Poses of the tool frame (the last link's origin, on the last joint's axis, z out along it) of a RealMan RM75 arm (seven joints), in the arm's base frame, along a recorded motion.
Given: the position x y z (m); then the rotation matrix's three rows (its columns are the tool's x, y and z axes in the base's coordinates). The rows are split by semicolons.
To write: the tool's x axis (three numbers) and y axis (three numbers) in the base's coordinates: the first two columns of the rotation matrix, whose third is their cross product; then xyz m. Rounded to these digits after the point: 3 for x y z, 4 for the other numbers.
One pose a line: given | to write
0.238, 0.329, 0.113; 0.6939, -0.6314, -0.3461; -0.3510, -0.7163, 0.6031; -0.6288, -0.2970, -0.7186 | 0.6939, -0.3510, -0.6288, -0.6314, -0.7163, -0.2970, 0.238, 0.329, 0.113
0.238, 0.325, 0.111; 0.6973, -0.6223, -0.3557; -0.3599, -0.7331, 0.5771; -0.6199, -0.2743, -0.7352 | 0.6973, -0.3599, -0.6199, -0.6223, -0.7331, -0.2743, 0.238, 0.325, 0.111
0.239, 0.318, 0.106; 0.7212, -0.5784, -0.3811; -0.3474, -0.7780, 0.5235; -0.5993, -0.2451, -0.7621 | 0.7212, -0.3474, -0.5993, -0.5784, -0.7780, -0.2451, 0.239, 0.318, 0.106
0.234, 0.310, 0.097; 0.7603, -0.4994, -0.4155; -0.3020, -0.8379, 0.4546; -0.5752, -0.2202, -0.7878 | 0.7603, -0.3020, -0.5752, -0.4994, -0.8379, -0.2202, 0.234, 0.310, 0.097
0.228, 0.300, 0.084; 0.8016, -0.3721, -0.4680; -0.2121, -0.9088, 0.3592; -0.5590, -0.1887, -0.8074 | 0.8016, -0.2121, -0.5590, -0.3721, -0.9088, -0.1887, 0.228, 0.300, 0.084
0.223, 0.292, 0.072; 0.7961, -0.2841, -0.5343; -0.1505, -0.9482, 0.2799; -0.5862, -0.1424, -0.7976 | 0.7961, -0.1505, -0.5862, -0.2841, -0.9482, -0.1424, 0.223, 0.292, 0.072
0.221, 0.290, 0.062; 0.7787, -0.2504, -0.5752; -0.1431, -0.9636, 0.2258; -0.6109, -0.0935, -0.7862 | 0.7787, -0.1431, -0.6109, -0.2504, -0.9636, -0.0935, 0.221, 0.290, 0.062
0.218, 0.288, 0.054; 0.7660, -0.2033, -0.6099; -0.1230, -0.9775, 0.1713; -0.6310, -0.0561, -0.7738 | 0.7660, -0.1230, -0.6310, -0.2033, -0.9775, -0.0561, 0.218, 0.288, 0.054
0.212, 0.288, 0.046; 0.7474, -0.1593, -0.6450; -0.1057, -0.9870, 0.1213; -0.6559, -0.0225, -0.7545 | 0.7474, -0.1057, -0.6559, -0.1593, -0.9870, -0.0225, 0.212, 0.288, 0.046
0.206, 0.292, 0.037; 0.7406, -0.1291, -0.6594; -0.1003, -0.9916, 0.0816; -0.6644, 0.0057, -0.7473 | 0.7406, -0.1003, -0.6644, -0.1291, -0.9916, 0.0057, 0.206, 0.292, 0.037
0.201, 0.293, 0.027; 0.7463, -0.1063, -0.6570; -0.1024, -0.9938, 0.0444; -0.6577, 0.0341, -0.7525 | 0.7463, -0.1024, -0.6577, -0.1063, -0.9938, 0.0341, 0.201, 0.293, 0.027
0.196, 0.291, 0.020; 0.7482, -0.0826, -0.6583; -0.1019, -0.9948, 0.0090; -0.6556, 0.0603, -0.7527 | 0.7482, -0.1019, -0.6556, -0.0826, -0.9948, 0.0603, 0.196, 0.291, 0.020
